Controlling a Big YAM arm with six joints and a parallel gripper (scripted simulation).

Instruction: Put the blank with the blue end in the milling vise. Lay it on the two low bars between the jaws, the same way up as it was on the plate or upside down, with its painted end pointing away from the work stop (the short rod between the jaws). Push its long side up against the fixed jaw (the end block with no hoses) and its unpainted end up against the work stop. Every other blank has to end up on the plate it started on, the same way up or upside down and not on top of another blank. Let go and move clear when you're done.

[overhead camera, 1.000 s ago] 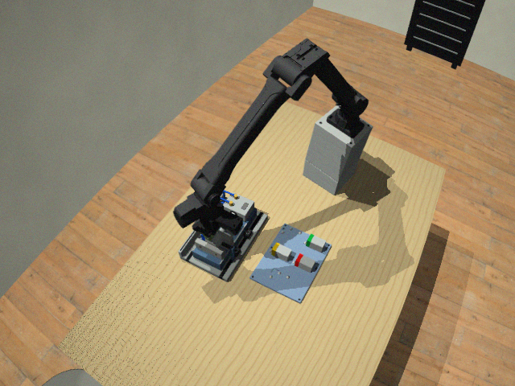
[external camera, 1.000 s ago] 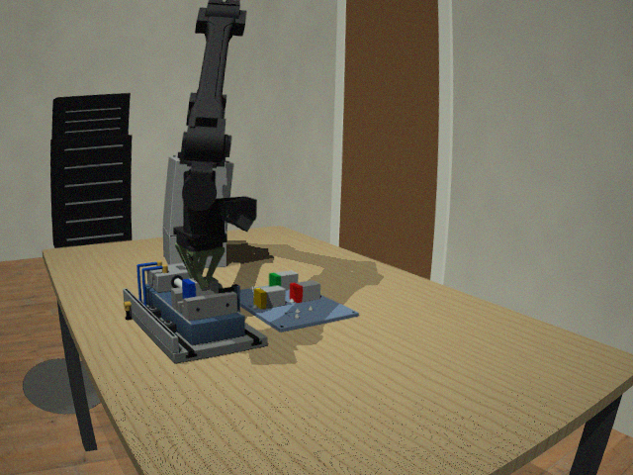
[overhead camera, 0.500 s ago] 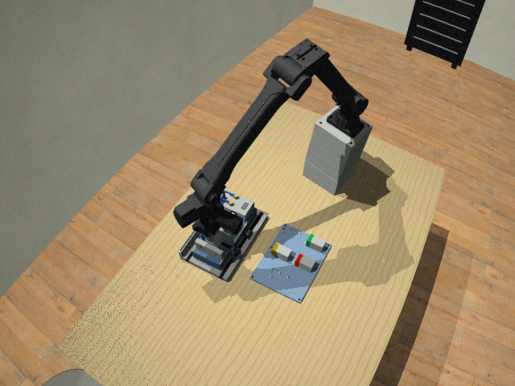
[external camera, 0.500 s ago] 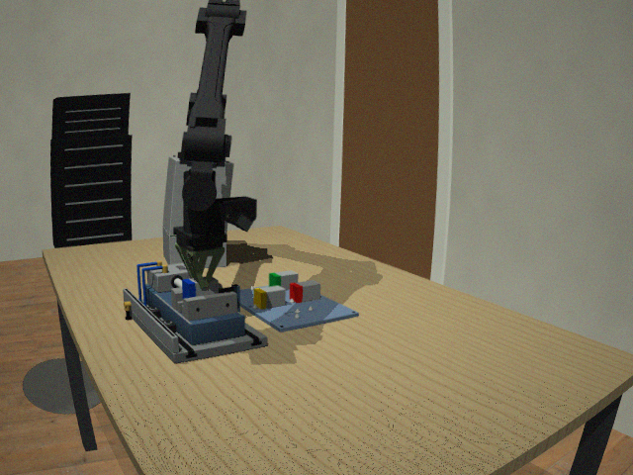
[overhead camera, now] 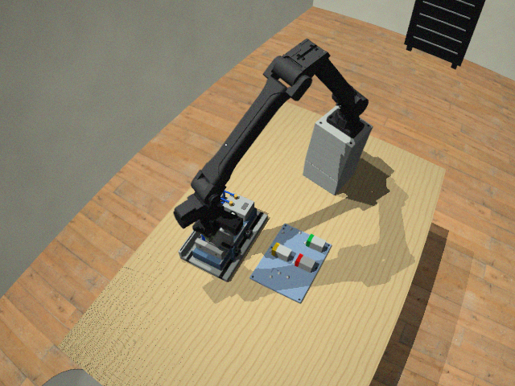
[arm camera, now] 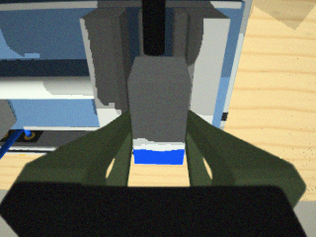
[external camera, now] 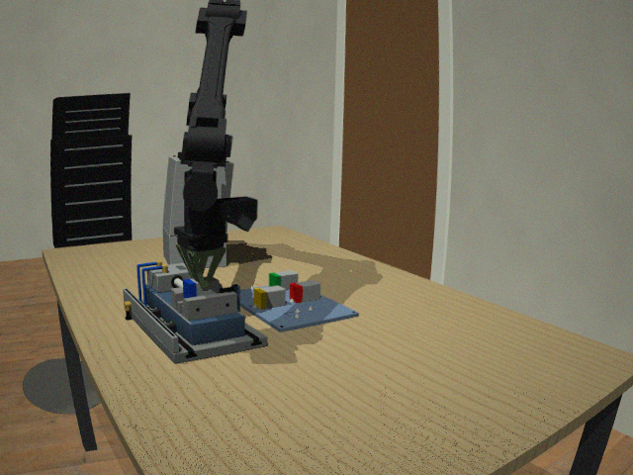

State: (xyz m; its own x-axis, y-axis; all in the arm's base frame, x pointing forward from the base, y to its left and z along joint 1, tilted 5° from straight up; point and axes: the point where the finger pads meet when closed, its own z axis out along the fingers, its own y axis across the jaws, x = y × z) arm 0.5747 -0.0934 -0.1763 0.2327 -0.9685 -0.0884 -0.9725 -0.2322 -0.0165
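My gripper is now 4 cm above the fixed jaw, 2 cm short of it and 1 cm to the right of it. The rest, counted from my hand: light blue plate (22 cm to the left, 15 cm behind, 11 cm below); then yellow-ended blank (18 cm to the left, 15 cm behind, 9 cm below); then black work stop rod (5 cm to the left, 3 cm below, 2 cm behind).
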